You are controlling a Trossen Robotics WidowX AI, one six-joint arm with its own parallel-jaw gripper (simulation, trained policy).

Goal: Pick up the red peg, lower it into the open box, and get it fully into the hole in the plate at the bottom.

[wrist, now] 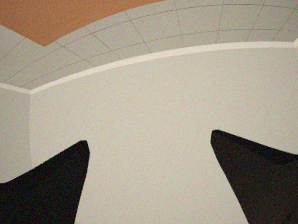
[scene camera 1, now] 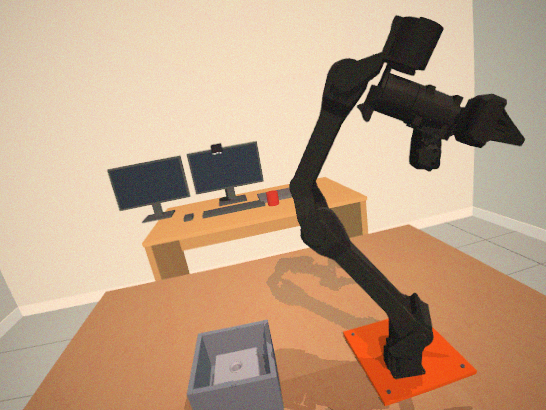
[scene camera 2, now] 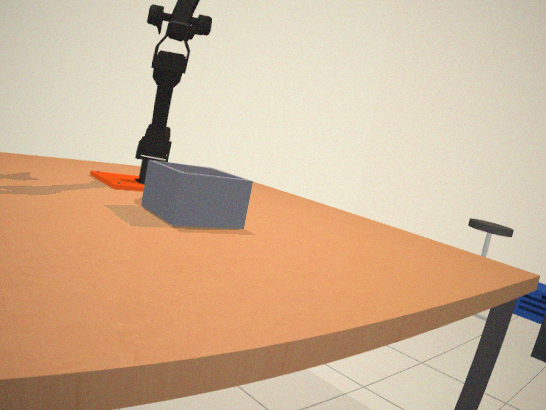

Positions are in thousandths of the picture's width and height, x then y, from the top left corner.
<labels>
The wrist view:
gripper: 508, 636
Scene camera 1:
gripper: 924, 340
plate: 448, 889
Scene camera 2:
gripper: 316, 87
grey box: 336, 477
</labels>
